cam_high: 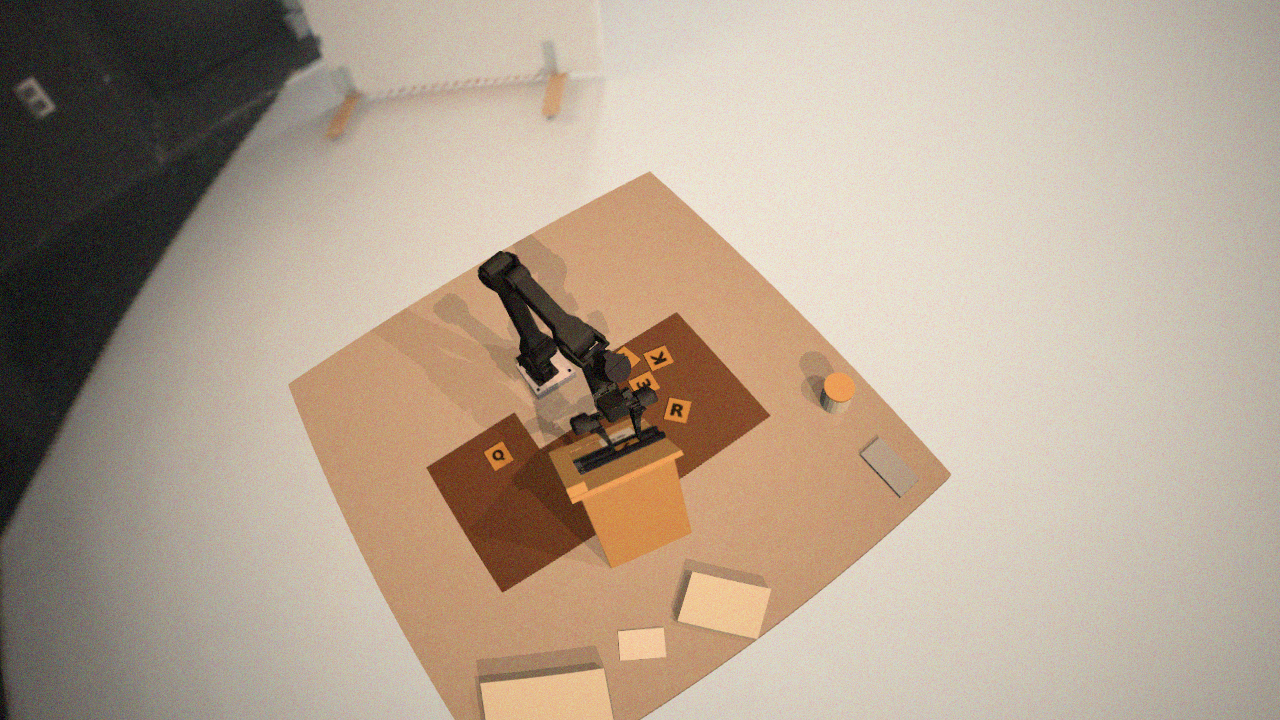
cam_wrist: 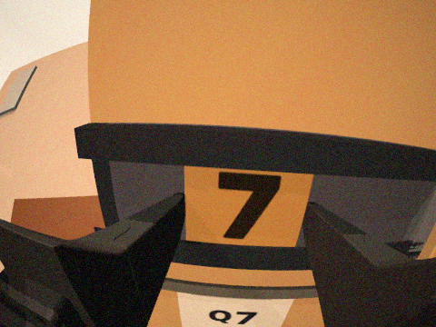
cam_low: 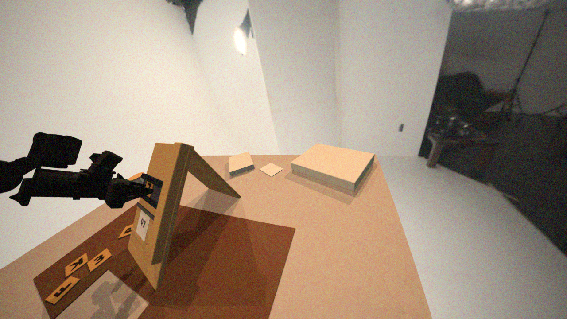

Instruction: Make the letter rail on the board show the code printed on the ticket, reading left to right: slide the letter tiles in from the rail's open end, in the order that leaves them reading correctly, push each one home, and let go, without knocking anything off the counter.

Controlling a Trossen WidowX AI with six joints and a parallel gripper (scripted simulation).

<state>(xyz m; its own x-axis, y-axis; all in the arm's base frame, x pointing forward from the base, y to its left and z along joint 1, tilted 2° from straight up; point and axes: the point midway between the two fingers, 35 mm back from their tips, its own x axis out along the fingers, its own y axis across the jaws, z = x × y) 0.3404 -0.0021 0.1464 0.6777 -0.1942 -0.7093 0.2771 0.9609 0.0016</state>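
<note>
My gripper tip is 8 cm above the white ticket, 6 cm past it and 2 cm to the right of it. The rest, counted from my gripper tip: large box (53 cm to the right, 34 cm ahead, 14 cm below); then small card (33 cm ahead, 25 cm to the right, 16 cm below); then grey block (46 cm to the left, 42 cm ahead, 16 cm below).
</note>
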